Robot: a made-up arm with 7 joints. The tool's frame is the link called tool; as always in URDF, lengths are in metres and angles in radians. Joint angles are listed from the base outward.
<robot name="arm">
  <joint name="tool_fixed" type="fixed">
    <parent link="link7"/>
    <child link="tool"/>
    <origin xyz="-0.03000 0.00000 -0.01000" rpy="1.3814 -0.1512 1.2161"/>
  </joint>
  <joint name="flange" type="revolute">
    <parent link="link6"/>
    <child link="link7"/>
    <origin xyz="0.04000 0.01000 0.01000"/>
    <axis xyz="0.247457 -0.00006 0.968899"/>
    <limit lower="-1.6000" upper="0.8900"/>
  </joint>
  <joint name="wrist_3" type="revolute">
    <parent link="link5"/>
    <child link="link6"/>
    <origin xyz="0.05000 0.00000 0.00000"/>
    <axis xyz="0.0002 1 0.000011"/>
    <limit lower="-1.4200" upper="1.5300"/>
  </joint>
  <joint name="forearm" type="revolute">
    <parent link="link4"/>
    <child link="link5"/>
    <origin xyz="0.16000 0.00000 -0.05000"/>
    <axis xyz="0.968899 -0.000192 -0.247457"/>
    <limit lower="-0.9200" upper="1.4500"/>
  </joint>
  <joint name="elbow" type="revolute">
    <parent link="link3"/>
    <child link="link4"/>
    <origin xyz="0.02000 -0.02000 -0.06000"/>
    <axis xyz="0.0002 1 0.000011"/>
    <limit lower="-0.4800" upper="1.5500"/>
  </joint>
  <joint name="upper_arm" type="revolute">
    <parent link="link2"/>
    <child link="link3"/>
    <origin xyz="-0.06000 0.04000 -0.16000"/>
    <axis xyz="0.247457 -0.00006 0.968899"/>
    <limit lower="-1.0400" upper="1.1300"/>
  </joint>
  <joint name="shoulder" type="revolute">
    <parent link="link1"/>
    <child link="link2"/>
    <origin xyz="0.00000 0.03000 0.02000"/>
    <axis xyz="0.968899 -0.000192 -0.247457"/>
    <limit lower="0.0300" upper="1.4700"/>
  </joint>
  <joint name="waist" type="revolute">
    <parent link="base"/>
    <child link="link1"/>
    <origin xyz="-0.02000 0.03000 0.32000"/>
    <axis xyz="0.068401 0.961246 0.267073"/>
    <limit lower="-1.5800" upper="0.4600"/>
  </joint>
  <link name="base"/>
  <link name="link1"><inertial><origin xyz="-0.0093 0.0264 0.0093"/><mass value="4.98"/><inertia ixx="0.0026" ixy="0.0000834" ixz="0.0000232" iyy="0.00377" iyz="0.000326" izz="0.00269"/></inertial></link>
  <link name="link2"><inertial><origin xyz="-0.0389 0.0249 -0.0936"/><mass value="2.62"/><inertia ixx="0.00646" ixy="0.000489" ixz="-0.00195" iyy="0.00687" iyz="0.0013" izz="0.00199"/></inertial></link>
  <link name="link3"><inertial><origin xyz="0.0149 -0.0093 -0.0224"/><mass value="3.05"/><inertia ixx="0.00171" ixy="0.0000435" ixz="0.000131" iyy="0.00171" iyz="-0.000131" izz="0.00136"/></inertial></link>
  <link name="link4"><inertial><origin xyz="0.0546 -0.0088 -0.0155"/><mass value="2.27"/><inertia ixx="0.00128" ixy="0" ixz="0.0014" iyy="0.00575" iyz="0" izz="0.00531"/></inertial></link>
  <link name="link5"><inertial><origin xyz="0.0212 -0.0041 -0.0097"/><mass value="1.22"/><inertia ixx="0.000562" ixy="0" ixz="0" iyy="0.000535" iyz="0" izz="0.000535"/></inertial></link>
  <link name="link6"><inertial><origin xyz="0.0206 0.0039 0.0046"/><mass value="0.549"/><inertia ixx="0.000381" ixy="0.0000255" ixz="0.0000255" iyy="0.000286" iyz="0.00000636" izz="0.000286"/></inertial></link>
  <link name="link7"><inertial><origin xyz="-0.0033 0.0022 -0.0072"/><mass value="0.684"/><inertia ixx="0.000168" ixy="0" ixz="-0.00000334" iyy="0.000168" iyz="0" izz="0.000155"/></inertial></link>
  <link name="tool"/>
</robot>
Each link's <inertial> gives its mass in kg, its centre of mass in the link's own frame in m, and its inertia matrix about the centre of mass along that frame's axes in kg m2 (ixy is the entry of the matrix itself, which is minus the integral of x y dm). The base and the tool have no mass. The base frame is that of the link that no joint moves.
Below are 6 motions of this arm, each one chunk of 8 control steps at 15 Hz.
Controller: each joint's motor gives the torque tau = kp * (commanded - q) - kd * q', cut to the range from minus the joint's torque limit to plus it. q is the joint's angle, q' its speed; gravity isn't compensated. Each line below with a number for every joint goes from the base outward.
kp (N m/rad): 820 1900 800 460 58 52 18
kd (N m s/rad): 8.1 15 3.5 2.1 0.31 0.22 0.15
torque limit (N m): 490 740 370 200 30 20 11
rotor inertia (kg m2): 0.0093 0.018 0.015 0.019 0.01 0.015 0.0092
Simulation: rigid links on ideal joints. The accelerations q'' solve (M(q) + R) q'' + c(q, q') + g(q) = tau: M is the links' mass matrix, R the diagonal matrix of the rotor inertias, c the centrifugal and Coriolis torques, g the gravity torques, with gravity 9.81 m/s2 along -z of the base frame. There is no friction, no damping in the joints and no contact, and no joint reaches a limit. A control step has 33 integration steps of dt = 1/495 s. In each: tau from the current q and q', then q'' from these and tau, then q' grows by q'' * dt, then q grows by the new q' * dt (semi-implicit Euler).
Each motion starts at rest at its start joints. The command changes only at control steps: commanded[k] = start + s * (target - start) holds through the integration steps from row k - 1 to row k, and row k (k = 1, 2, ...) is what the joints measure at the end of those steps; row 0 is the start. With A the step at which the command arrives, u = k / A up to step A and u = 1 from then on. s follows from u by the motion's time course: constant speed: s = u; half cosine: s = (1 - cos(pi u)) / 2; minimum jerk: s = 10 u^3 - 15 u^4 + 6 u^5; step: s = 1 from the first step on.
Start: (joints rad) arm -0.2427 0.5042 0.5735 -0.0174 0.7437 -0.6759 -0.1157
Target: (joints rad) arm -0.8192 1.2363 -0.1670 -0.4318 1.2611 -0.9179 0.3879
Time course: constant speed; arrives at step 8
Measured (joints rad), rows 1 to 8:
1: -0.3464 0.5917 0.4736 -0.1050 0.8298 -0.7356 -0.0199
2: -0.4047 0.6852 0.3888 -0.1431 0.9140 -0.7471 0.0260
3: -0.4692 0.7734 0.2932 -0.1994 0.9687 -0.7948 0.0980
4: -0.5434 0.8668 0.2032 -0.2519 1.0244 -0.8138 0.1562
5: -0.6083 0.9565 0.1075 -0.2973 1.0894 -0.8540 0.2212
6: -0.6830 1.0480 0.0160 -0.3503 1.1462 -0.8824 0.2834
7: -0.7510 1.1374 -0.0779 -0.3978 1.2116 -0.9155 0.3463
8: -0.8229 1.2280 -0.1686 -0.4497 1.2717 -0.9475 0.4093

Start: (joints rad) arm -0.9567 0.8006 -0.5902 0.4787 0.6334 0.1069 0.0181
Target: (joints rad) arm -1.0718 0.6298 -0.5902 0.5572 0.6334 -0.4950 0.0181
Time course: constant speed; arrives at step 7
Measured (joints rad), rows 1 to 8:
1: -0.9494 0.7630 -0.6095 0.4798 0.6454 -0.0202 0.0182
2: -0.9716 0.7470 -0.5981 0.4998 0.6390 -0.0828 0.0187
3: -0.9930 0.7178 -0.6016 0.5007 0.6414 -0.1820 0.0178
4: -1.0014 0.6964 -0.6014 0.5215 0.6437 -0.2591 0.0187
5: -1.0216 0.6705 -0.6012 0.5268 0.6434 -0.3506 0.0183
6: -1.0382 0.6471 -0.6002 0.5400 0.6436 -0.4326 0.0184
7: -1.0517 0.6224 -0.6015 0.5516 0.6458 -0.5210 0.0187
8: -1.0542 0.6278 -0.5951 0.5698 0.6379 -0.4805 0.0183

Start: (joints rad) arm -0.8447 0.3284 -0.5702 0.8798 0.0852 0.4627 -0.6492
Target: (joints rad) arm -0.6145 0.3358 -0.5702 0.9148 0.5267 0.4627 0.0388
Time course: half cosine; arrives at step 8
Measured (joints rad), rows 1 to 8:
1: -0.8136 0.3233 -0.5782 0.8948 0.1034 0.4670 -0.6095
2: -0.7828 0.3271 -0.5772 0.9057 0.1540 0.4687 -0.5155
3: -0.7538 0.3255 -0.5773 0.9055 0.2326 0.4600 -0.3933
4: -0.7031 0.3284 -0.5782 0.9198 0.3203 0.4658 -0.2563
5: -0.6581 0.3292 -0.5785 0.9259 0.4064 0.4635 -0.1274
6: -0.6291 0.3305 -0.5764 0.9264 0.4766 0.4631 -0.0253
7: -0.6058 0.3316 -0.5758 0.9287 0.5212 0.4642 0.0339
8: -0.6008 0.3322 -0.5743 0.9259 0.5331 0.4651 0.0416

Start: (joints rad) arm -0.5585 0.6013 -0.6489 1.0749 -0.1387 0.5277 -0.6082
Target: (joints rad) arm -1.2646 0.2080 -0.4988 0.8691 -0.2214 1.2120 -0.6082
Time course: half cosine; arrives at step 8
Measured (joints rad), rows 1 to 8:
1: -0.5779 0.5722 -0.6499 1.0570 -0.1415 0.5712 -0.6101
2: -0.6716 0.5282 -0.6298 1.0161 -0.1533 0.6706 -0.6099
3: -0.8008 0.4588 -0.6060 0.9620 -0.1687 0.7855 -0.6099
4: -0.9305 0.3850 -0.5786 0.9232 -0.1883 0.9290 -0.6102
5: -1.0630 0.3107 -0.5508 0.8839 -0.2056 1.0540 -0.6101
6: -1.1732 0.2510 -0.5258 0.8590 -0.2178 1.1530 -0.6092
7: -1.2335 0.2136 -0.5103 0.8571 -0.2249 1.2134 -0.6092
8: -1.2460 0.2049 -0.5037 0.8720 -0.2245 1.2195 -0.6089

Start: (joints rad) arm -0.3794 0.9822 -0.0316 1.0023 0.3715 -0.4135 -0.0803
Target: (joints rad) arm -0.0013 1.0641 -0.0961 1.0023 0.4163 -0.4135 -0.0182
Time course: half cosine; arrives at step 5
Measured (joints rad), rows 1 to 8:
1: -0.3277 0.9753 -0.0480 1.0227 0.3900 -0.4132 -0.0713
2: -0.2236 1.0037 -0.0590 1.0436 0.3955 -0.4157 -0.0518
3: -0.1120 1.0252 -0.0813 1.0388 0.4179 -0.4256 -0.0329
4: -0.0225 1.0467 -0.0960 1.0314 0.4257 -0.4149 -0.0191
5: -0.0012 1.0526 -0.1015 1.0060 0.4241 -0.4178 -0.0176
6: -0.0049 1.0534 -0.1007 1.0001 0.4201 -0.4096 -0.0189
7: -0.0014 1.0529 -0.1017 1.0035 0.4216 -0.4131 -0.0180
8: -0.0031 1.0532 -0.1011 1.0016 0.4208 -0.4127 -0.0185

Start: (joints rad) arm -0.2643 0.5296 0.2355 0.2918 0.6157 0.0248 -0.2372
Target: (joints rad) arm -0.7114 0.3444 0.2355 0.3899 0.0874 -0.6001 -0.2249
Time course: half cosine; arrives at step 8
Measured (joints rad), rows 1 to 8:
1: -0.2738 0.5101 0.2219 0.3056 0.6035 -0.0018 -0.2366
2: -0.3302 0.4924 0.2246 0.3028 0.5362 -0.0802 -0.2348
3: -0.4107 0.4593 0.2194 0.3113 0.4460 -0.1932 -0.2330
4: -0.4898 0.4236 0.2202 0.3340 0.3366 -0.3086 -0.2296
5: -0.5783 0.3883 0.2205 0.3508 0.2317 -0.4337 -0.2274
6: -0.6464 0.3602 0.2239 0.3726 0.1436 -0.5285 -0.2254
7: -0.6873 0.3421 0.2272 0.3913 0.0903 -0.5881 -0.2243
8: -0.6994 0.3385 0.2321 0.4018 0.0776 -0.6007 -0.2245

